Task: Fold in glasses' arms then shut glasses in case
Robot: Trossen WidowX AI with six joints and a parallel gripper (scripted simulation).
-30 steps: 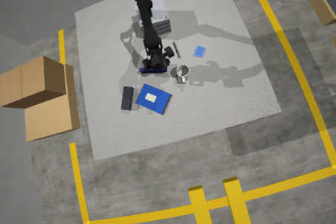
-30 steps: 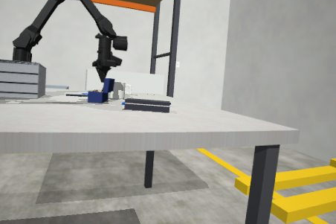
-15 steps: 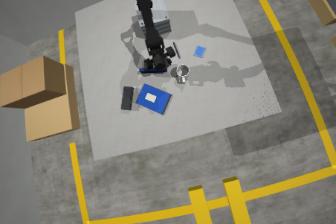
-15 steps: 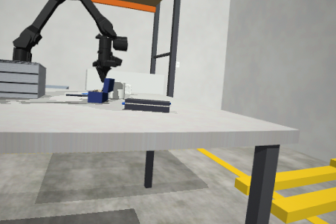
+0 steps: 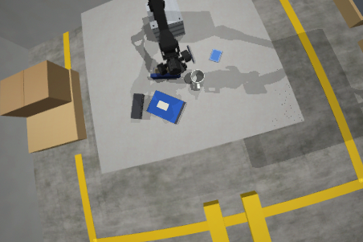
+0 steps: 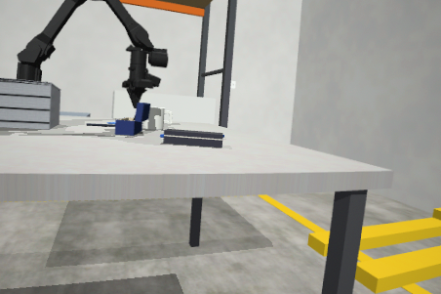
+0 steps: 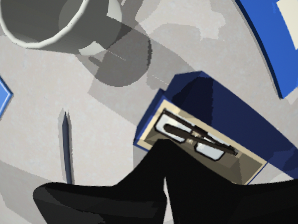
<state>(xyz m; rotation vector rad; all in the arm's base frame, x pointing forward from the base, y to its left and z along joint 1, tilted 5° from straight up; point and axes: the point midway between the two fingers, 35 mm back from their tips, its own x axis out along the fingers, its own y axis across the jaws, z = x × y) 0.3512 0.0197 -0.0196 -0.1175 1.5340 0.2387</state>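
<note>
Right now my hand is 20 mm short of the case lid, 80 mm to the left of it and 40 mm above it. The rest, counted from my hand: dark flat box: 140 mm ahead, 310 mm to the right, 100 mm below; small blue pad: 50 mm behind, 260 mm to the left, 110 mm below.
</note>
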